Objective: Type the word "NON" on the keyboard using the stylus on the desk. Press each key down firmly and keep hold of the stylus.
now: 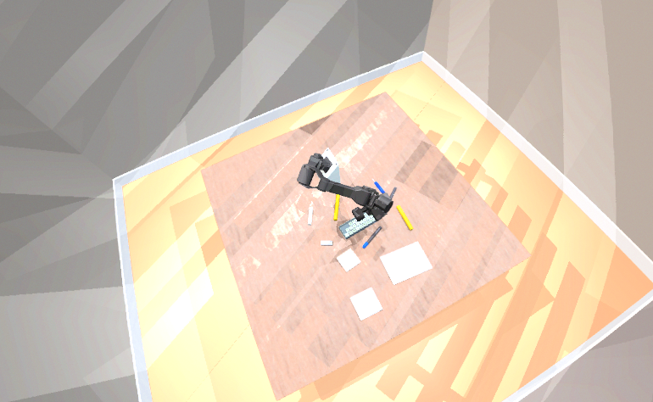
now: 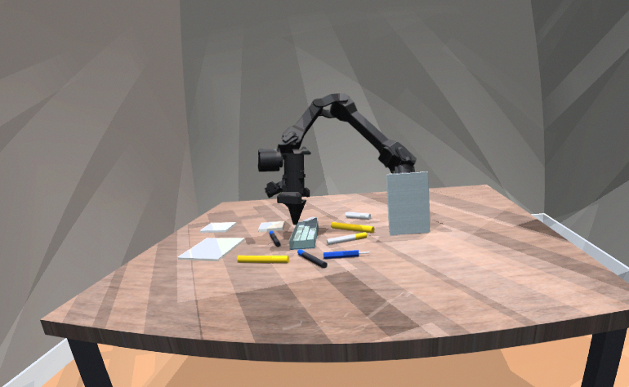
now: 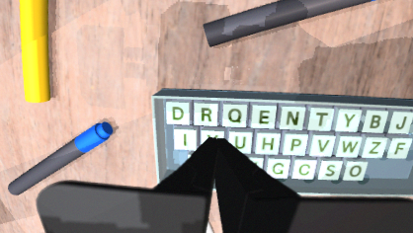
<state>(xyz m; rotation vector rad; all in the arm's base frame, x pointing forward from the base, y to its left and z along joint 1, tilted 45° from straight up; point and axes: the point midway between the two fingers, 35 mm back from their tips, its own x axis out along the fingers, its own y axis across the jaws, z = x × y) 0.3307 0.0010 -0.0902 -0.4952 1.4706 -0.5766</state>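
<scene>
The blue stylus lies 17 cm behind my gripper tip, 14 cm to the left of it and 5 cm below it. Also, from my gripper tip: white stick: 18 cm behind, 26 cm to the right, 5 cm below.
</scene>
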